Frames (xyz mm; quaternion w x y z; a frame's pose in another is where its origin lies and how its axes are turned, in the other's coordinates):
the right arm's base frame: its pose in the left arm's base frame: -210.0 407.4 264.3 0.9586 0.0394 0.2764 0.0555
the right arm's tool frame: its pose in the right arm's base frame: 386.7 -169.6 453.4 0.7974 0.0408 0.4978 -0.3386
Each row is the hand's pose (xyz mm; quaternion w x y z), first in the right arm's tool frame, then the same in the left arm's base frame.
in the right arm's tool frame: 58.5 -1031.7 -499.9 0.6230 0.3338 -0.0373 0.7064
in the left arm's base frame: -397.7 -468.5 852.6 0.6369 0.6771 0.3653 0.0493
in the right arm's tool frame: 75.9 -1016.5 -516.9 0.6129 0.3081 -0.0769 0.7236
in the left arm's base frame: -412.4 -457.5 830.5 0.6620 0.6625 0.3405 0.0834
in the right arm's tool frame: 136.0 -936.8 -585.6 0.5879 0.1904 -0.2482 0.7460
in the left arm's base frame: -465.2 -393.3 742.4 0.7682 0.5574 0.2455 0.1973
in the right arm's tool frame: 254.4 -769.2 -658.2 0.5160 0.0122 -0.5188 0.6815
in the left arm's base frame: -506.9 -277.9 562.6 0.8883 0.3267 0.0651 0.3161
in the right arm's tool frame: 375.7 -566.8 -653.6 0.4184 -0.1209 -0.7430 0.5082
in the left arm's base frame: -466.3 -159.3 362.6 0.9315 0.0613 -0.1214 0.3374
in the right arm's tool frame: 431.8 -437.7 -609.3 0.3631 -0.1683 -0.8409 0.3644
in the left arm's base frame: -397.8 -88.0 253.1 0.9242 -0.0956 -0.2183 0.2986
